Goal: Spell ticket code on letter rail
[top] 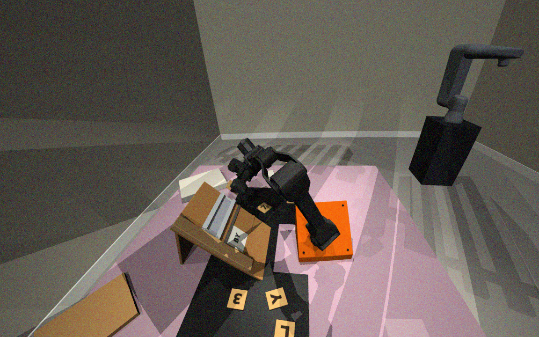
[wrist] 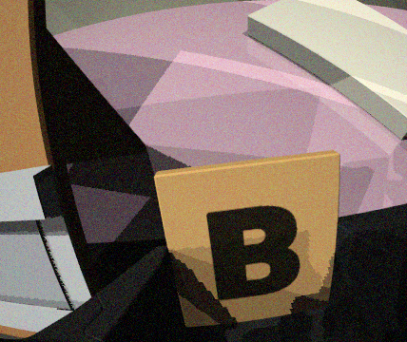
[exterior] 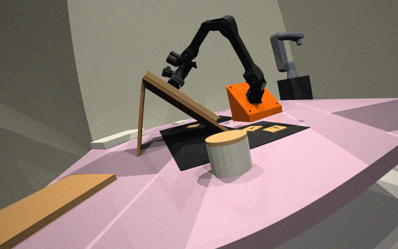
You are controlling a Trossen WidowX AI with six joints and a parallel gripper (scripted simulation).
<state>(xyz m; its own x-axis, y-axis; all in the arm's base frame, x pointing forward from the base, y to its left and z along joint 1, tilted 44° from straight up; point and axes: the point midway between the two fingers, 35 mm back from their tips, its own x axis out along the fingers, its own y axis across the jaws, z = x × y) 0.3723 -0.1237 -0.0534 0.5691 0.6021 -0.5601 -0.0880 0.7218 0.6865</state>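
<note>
Right now the white ticket is 20 cm to the left of my gripper tip, 8 cm behind it and 7 cm below it. Round my gripper tip: black mat 18 cm below, 18 cm behind, 14 cm to the left; b tile right at my gripper tip; 7 tile 17 cm below, 11 cm behind, 7 cm to the right.
</note>
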